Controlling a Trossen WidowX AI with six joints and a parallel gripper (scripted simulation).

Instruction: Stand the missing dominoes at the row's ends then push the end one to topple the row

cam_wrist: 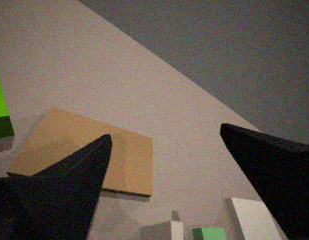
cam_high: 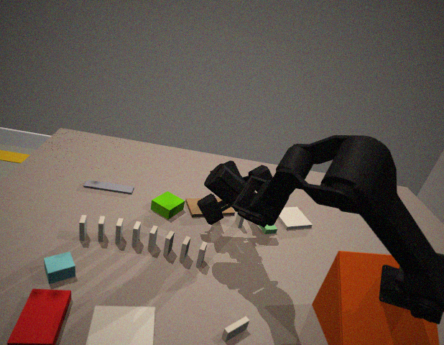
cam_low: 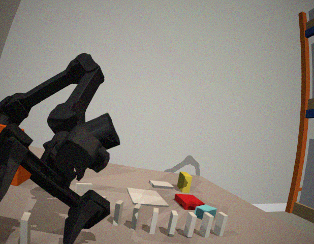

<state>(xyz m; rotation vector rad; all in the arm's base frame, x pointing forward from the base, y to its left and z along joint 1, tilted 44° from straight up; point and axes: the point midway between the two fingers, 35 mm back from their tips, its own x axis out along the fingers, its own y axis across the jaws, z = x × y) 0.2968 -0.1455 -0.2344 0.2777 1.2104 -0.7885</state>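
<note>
Now: gripper tip 4 cm short of the brown plate, 1 cm to the right of it and 6 cm above it. From my gripper tip the other things lie so: green block 15 cm ahead, 5 cm to the left, 6 cm below; then grey strip 31 cm ahead, 7 cm below; then light green piece 11 cm behind, 4 cm to the left, 6 cm below.
</note>
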